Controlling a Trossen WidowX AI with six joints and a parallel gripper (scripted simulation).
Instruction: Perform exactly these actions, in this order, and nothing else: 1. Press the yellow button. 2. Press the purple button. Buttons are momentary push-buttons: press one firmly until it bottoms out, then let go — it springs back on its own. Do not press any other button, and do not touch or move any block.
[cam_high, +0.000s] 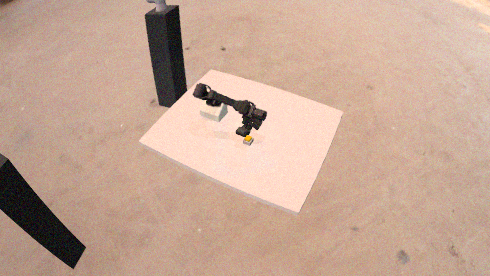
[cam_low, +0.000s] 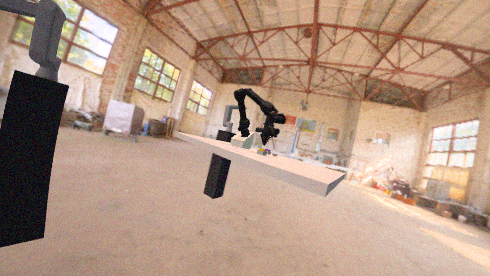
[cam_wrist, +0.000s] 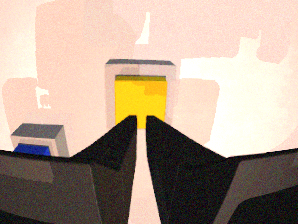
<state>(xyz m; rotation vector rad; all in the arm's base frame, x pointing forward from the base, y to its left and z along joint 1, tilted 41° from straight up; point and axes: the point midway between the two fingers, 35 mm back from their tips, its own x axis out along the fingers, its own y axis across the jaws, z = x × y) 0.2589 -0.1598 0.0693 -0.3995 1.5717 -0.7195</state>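
My gripper tip is 3 cm above the yellow button. Round my gripper tip: pale block 1 cm ahead, 22 cm to the left, 5 cm below; blue button 4 cm behind, 10 cm to the left, 3 cm below; purple button 7 cm behind, 25 cm to the left, 3 cm below.
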